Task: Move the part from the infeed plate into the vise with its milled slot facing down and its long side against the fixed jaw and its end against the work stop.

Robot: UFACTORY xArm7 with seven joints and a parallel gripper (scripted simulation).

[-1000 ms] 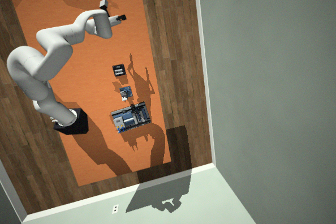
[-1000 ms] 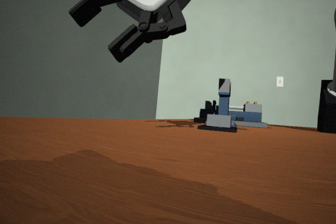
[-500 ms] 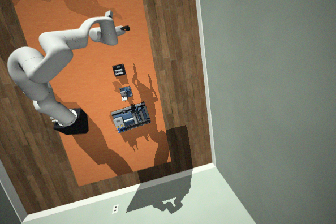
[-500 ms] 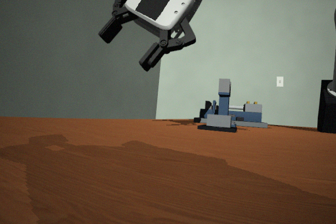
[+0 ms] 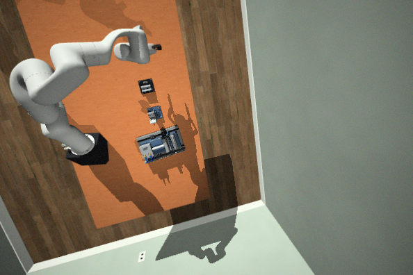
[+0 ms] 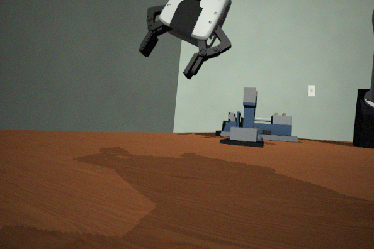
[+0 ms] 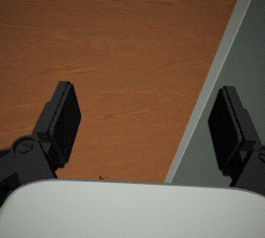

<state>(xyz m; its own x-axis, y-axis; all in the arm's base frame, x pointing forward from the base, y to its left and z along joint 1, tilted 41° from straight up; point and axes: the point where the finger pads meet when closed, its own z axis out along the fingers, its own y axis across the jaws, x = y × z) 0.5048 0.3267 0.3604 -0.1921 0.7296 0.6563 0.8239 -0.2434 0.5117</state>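
Now: hand 10 cm past the grey part, 21 cm to the left of it and 11 cm above it. The rest, counted from my hand: blue upright 9 cm behind, 40 cm to the right, 8 cm below; then dark infeed plate 10 cm behind, 20 cm to the right, 14 cm below; then work stop 2 cm behind, 57 cm to the right, 5 cm below.
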